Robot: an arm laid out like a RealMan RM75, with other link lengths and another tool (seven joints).
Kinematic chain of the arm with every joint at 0, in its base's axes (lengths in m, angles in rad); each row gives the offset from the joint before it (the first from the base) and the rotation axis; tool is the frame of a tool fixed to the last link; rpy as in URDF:
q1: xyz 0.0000 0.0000 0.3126 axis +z
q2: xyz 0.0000 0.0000 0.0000 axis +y
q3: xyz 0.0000 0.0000 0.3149 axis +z
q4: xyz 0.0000 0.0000 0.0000 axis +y
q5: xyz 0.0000 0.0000 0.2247 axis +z
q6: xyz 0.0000 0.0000 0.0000 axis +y
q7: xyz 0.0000 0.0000 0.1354 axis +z
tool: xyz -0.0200 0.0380 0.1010 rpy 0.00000 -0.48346 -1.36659
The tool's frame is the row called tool.
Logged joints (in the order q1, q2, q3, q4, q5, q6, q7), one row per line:
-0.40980, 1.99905, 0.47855, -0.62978, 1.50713, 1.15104, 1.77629
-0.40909, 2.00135, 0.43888, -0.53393, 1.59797, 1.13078, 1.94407
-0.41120, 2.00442, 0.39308, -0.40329, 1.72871, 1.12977, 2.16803
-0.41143, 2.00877, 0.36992, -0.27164, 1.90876, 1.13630, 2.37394
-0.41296, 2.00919, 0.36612, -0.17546, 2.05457, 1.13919, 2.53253
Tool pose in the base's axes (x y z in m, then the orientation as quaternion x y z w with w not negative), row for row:
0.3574, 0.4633, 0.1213, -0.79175, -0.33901, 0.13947, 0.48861
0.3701, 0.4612, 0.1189, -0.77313, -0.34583, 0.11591, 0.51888
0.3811, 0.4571, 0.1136, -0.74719, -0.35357, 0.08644, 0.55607
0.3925, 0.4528, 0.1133, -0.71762, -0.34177, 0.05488, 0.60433
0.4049, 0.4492, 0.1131, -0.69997, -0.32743, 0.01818, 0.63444
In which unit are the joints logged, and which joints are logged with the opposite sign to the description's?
The joints are logged in radians. Opposite sign: q1, q3, q7.
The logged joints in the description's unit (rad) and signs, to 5 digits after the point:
0.40980, 1.99905, -0.47855, -0.62978, 1.50713, 1.15104, -1.77629
0.40909, 2.00135, -0.43888, -0.53393, 1.59797, 1.13078, -1.94407
0.41120, 2.00442, -0.39308, -0.40329, 1.72871, 1.12977, -2.16803
0.41143, 2.00877, -0.36992, -0.27164, 1.90876, 1.13630, -2.37394
0.41296, 2.00919, -0.36612, -0.17546, 2.05457, 1.13919, -2.53253

